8 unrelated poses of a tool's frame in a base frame.
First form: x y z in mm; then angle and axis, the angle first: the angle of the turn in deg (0 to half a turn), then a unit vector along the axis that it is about.
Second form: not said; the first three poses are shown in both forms.
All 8 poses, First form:
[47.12 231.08 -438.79 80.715 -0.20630 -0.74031 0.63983]
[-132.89 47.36 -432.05 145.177 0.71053 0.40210 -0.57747]
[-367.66 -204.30 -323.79 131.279 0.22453 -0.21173 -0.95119]
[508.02 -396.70 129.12 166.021 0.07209 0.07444 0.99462]
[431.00 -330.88 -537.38 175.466 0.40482 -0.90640 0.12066]
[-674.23 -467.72 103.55 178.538 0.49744 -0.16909 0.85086]
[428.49 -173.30 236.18 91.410 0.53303 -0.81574 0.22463]
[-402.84 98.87 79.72 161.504 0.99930 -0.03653 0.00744]
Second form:
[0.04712 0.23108 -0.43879 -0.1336 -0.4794 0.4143 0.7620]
[-0.13289 0.04736 -0.43205 0.6780 0.3837 -0.5510 0.2992]
[-0.36766 -0.20430 -0.32379 0.2045 -0.1929 -0.8665 0.4125]
[0.50802 -0.39670 0.12912 0.0716 0.0739 0.9872 0.1217]
[0.43100 -0.33088 -0.53738 0.4045 -0.9057 0.1206 0.0396]
[-0.67423 -0.46772 0.10355 0.4974 -0.1691 0.8508 0.0128]
[0.42849 -0.17330 0.23618 0.3815 -0.5839 0.1608 0.6984]
[-0.40284 0.09887 0.07972 0.9863 -0.0361 0.0073 0.1607]

